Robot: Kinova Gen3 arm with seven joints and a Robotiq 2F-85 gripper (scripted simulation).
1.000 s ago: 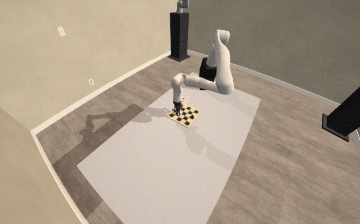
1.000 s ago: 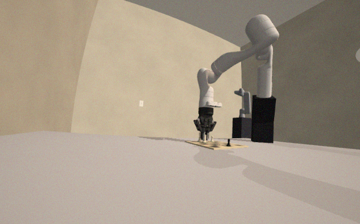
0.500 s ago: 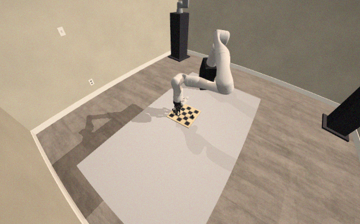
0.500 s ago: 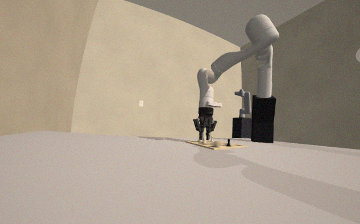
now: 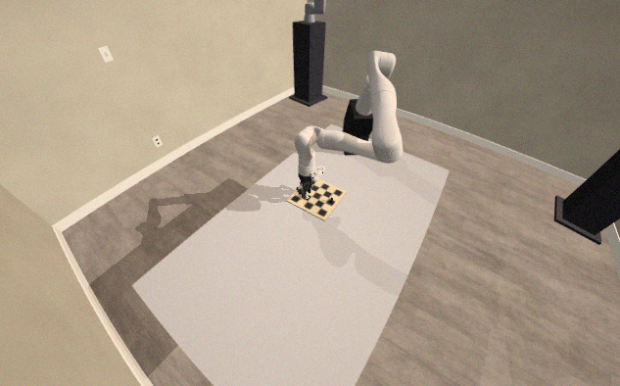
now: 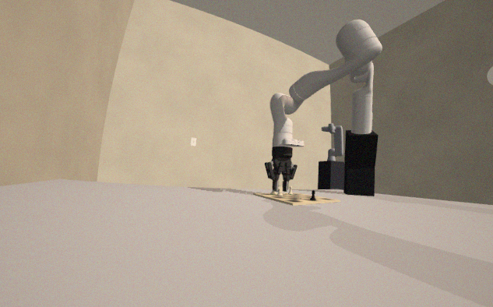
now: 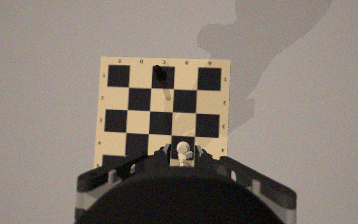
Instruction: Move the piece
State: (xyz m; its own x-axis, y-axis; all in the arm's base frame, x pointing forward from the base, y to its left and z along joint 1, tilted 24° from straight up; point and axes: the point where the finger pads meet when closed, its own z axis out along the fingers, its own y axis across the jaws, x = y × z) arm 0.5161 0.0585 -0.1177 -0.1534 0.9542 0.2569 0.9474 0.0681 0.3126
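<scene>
My hand is 20 mm above the white chess piece. Also, from my hand: chessboard: 40 mm behind, 30 mm to the left, 40 mm below; then black chess piece: 60 mm behind, 110 mm to the left, 20 mm below.
</scene>
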